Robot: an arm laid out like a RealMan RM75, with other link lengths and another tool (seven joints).
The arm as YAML. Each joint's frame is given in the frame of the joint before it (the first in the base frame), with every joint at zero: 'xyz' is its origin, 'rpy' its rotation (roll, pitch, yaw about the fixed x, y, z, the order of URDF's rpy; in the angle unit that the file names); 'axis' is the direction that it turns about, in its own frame. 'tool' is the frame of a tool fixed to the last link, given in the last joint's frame.
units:
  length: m
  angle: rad
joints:
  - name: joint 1
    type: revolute
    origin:
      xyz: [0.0, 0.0, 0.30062]
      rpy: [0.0, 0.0, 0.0]
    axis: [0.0, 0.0, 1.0]
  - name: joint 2
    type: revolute
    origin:
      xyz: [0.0, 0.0, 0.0]
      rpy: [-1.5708, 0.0, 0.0]
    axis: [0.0, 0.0, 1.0]
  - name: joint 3
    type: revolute
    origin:
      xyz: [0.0, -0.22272, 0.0]
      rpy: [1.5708, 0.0, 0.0]
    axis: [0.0, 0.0, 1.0]
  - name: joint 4
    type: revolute
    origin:
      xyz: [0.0, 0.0, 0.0]
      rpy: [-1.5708, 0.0, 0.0]
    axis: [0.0, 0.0, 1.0]
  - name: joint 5
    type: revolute
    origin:
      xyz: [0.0, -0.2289, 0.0]
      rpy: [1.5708, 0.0, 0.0]
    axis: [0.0, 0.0, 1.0]
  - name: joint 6
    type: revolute
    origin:
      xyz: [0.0, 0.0, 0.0]
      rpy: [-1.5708, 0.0, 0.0]
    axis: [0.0, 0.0, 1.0]
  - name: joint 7
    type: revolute
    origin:
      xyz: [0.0, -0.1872, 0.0]
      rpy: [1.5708, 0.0, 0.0]
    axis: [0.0, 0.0, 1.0]
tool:
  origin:
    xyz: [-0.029, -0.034, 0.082]
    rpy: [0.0, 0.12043, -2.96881]
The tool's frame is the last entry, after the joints.
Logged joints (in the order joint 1, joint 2, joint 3, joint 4, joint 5, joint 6, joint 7), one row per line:
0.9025 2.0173 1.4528 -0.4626 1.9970 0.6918 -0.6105
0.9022 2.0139 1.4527 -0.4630 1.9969 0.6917 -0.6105
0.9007 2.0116 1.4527 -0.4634 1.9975 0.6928 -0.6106
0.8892 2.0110 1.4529 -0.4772 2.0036 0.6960 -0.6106
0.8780 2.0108 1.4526 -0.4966 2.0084 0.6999 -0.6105
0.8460 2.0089 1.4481 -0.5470 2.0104 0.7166 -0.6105
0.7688 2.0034 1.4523 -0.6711 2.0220 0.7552 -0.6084
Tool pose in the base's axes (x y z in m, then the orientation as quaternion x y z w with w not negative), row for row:
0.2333 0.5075 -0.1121 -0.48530 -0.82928 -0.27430 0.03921
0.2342 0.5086 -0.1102 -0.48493 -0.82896 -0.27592 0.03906
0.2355 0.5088 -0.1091 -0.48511 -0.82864 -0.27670 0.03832
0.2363 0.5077 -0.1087 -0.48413 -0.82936 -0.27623 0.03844
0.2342 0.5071 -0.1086 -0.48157 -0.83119 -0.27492 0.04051
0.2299 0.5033 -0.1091 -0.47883 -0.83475 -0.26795 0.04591
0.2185 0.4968 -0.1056 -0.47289 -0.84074 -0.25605 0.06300
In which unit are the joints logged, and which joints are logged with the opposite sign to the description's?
The joints are logged in radians. Opposite sign: joint 4, joint 5.
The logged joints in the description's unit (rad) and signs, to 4 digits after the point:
0.9025 2.0173 1.4528 0.4626 -1.9970 0.6918 -0.6105
0.9022 2.0139 1.4527 0.4630 -1.9969 0.6917 -0.6105
0.9007 2.0116 1.4527 0.4634 -1.9975 0.6928 -0.6106
0.8892 2.0110 1.4529 0.4772 -2.0036 0.6960 -0.6106
0.8780 2.0108 1.4526 0.4966 -2.0084 0.6999 -0.6105
0.8460 2.0089 1.4481 0.5470 -2.0104 0.7166 -0.6105
0.7688 2.0034 1.4523 0.6711 -2.0220 0.7552 -0.6084

